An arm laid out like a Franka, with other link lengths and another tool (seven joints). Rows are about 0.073 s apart.
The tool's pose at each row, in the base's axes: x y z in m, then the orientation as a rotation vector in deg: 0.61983, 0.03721, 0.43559, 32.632, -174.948, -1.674; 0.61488, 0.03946, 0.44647, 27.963, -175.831, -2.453; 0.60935, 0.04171, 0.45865, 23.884, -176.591, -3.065; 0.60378, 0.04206, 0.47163, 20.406, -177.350, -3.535; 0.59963, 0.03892, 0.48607, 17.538, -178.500, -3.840; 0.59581, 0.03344, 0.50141, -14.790, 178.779, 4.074; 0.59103, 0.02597, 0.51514, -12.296, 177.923, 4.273
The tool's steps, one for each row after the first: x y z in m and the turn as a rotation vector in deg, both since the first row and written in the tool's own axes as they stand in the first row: 0.00414, 0.00415, -0.01066, -0.525, -0.212, 3.048; 0.00887, 0.00855, -0.02259, -0.923, -0.481, 5.705; 0.01434, 0.01120, -0.03534, -1.194, -0.886, 7.974; 0.01979, 0.01013, -0.04965, -1.252, -1.774, 9.867; 0.02581, 0.00678, -0.06489, -1.215, -2.967, 11.617; 0.03339, 0.00187, -0.07852, -1.192, -4.034, 13.156
